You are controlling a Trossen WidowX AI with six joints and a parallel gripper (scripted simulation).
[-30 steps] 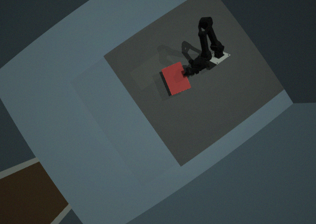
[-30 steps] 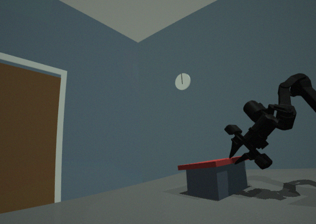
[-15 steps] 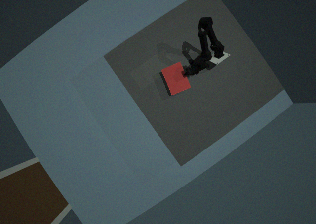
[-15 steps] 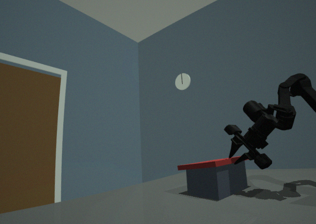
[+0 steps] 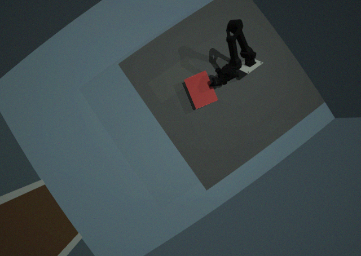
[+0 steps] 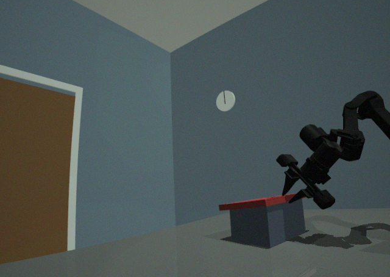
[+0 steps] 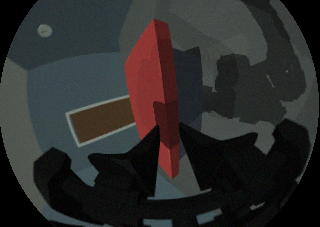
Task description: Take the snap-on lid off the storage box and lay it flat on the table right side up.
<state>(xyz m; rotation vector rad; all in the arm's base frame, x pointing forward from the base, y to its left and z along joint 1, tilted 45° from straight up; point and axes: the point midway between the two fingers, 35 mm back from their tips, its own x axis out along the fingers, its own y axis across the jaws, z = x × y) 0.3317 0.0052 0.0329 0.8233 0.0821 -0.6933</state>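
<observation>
Right now my gripper tip is 80 mm short of the lid and 10 mm to the left of it. From my gripper tip the other things lie so: blue-grey storage box (70 mm ahead, 60 mm below, 10 mm to the right).
</observation>
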